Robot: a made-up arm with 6 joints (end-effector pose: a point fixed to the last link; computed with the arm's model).
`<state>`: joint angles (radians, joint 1 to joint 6).
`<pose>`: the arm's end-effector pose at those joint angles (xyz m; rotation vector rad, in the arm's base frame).
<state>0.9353 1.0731 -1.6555 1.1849 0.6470 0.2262</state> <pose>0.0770 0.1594 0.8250 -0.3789 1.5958 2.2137</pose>
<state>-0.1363 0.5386 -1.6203 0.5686 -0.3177 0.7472</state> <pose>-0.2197 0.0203 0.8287 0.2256 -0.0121 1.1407</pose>
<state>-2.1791 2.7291 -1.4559 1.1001 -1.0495 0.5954</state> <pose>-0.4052 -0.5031 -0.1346 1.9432 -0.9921 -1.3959</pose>
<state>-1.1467 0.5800 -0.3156 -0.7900 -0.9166 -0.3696</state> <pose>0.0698 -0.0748 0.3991 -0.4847 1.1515 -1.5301</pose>
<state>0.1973 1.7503 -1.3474 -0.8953 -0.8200 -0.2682</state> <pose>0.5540 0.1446 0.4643 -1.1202 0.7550 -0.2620</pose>
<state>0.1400 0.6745 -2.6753 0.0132 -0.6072 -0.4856</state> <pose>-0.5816 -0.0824 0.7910 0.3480 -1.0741 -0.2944</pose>
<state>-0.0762 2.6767 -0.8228 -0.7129 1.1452 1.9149</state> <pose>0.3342 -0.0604 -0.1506 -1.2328 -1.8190 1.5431</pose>
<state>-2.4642 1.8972 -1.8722 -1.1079 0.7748 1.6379</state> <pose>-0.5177 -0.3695 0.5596 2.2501 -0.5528 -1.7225</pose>
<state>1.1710 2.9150 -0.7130 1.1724 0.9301 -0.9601</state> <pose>0.0532 0.2367 -0.2213 0.6507 -1.8175 -0.1095</pose>
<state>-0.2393 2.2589 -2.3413 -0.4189 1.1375 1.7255</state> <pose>0.7188 -0.1976 0.4765 1.9701 1.3995 0.1156</pose>
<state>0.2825 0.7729 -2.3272 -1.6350 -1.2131 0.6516</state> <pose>-0.3382 -0.0414 0.8807 -1.0055 -0.7175 -0.6545</pose>
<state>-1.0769 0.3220 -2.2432 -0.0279 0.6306 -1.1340</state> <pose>-0.2806 0.5192 0.7131 0.0108 0.2401 -2.2267</pose>
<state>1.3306 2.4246 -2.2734 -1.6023 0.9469 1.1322</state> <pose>0.2377 0.7713 0.3694 -0.6839 1.4282 -0.0975</pose>
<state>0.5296 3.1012 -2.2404 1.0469 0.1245 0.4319</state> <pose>0.6807 0.4058 -0.2228 1.1696 2.4080 0.9457</pose>
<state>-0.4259 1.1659 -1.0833 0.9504 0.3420 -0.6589</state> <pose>0.3076 -0.1220 0.5724 0.4042 1.7174 0.1263</pose>
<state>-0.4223 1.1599 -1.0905 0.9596 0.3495 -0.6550</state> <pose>0.3053 -0.1192 0.5775 0.4012 1.7072 0.1425</pose>
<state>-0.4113 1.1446 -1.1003 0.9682 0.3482 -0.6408</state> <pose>0.2998 -0.1128 0.5870 0.3991 1.6803 0.1630</pose>
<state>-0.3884 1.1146 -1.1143 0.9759 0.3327 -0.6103</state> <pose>0.2882 -0.1008 0.6033 0.3986 1.6267 0.1921</pose>
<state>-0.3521 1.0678 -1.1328 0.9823 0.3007 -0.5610</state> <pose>0.2683 -0.0832 0.6264 0.4001 1.5424 0.2349</pose>
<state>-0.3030 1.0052 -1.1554 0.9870 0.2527 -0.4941</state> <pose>0.2380 -0.0616 0.6544 0.4028 1.4281 0.2966</pose>
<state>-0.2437 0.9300 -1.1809 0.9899 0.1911 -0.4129</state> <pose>0.1964 -0.0392 0.6841 0.4064 1.2889 0.3809</pose>
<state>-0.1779 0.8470 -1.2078 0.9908 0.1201 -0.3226</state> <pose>0.1446 -0.0200 0.7118 0.4099 1.1328 0.4871</pose>
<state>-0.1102 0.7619 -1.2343 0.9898 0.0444 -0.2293</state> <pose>0.0864 -0.0073 0.7341 0.4130 0.9699 0.6090</pose>
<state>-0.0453 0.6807 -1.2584 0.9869 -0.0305 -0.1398</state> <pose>0.0273 -0.0027 0.7492 0.4151 0.8115 0.7357</pose>
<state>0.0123 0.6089 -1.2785 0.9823 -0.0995 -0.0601</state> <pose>-0.0266 -0.0051 0.7571 0.4164 0.6683 0.8541</pose>
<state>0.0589 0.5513 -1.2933 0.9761 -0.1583 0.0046</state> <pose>-0.0701 -0.0117 0.7597 0.4176 0.5499 0.9516</pose>
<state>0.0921 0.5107 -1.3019 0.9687 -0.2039 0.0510</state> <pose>-0.1001 -0.0190 0.7591 0.4192 0.4633 1.0196</pose>
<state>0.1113 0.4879 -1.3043 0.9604 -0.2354 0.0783</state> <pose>-0.1162 -0.0241 0.7576 0.4218 0.4111 1.0546</pose>
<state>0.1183 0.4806 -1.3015 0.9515 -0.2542 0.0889</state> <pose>-0.1203 -0.0263 0.7563 0.4254 0.3898 1.0603</pose>
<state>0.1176 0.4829 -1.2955 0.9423 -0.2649 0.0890</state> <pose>-0.1169 -0.0262 0.7552 0.4295 0.3879 1.0473</pose>
